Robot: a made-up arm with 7 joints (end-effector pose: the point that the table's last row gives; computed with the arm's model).
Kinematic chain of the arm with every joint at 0, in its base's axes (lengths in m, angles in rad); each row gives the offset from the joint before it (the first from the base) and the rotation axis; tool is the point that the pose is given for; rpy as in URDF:
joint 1: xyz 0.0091 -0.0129 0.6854 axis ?
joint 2: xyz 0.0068 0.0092 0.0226 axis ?
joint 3: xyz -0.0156 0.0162 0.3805 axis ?
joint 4: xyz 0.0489 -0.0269 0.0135 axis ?
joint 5: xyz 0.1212 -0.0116 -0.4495 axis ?
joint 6: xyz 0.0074 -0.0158 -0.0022 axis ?
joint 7: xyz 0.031 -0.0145 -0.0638 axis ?
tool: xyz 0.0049 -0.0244 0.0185 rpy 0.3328 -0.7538 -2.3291
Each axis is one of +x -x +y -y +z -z.
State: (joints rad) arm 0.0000 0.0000 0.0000 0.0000 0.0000 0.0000 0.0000
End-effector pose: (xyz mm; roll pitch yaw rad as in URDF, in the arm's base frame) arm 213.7 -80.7 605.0 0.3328 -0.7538 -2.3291
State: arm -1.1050 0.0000 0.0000 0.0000 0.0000 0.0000 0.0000
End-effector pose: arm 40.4 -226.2 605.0 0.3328 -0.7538 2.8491
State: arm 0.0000 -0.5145 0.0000 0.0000 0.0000 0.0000 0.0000
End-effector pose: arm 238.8 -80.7 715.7 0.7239 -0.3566 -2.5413
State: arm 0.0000 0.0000 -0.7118 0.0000 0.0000 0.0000 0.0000
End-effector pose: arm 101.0 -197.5 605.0 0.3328 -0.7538 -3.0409
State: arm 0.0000 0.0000 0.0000 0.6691 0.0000 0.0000 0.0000
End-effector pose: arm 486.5 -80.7 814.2 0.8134 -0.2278 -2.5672
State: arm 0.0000 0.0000 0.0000 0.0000 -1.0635 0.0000 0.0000
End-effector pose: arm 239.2 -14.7 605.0 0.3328 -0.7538 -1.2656
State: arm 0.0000 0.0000 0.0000 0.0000 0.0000 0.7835 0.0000
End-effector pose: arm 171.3 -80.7 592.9 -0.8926 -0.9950 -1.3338
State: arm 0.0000 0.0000 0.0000 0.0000 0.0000 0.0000 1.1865
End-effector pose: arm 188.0 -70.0 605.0 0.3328 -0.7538 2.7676
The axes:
joint 1: +z
joint 2: +y
joint 3: +z
joint 4: -y
joint 5: -z
joint 6: +y
joint 7: -z

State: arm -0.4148 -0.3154 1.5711 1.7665 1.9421 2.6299 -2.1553
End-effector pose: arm 4.7 509.9 1273.6 1.7769 -0.0659 1.5199
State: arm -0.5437 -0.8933 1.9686 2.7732 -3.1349 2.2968 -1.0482
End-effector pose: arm -562.7 409.7 1242.2 1.5886 0.4117 2.3237
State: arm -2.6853 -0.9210 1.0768 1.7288 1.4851 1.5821 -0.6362
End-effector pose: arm 477.2 -331.1 1227.9 0.7459 -0.1281 -3.0265
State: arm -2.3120 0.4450 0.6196 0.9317 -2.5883 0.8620 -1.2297
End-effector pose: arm -63.3 -594.5 690.6 -1.0515 -0.2500 0.1936
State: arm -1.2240 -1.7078 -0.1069 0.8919 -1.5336 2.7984 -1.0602
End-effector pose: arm -210.0 227.1 1121.1 0.3758 -1.3185 2.3561
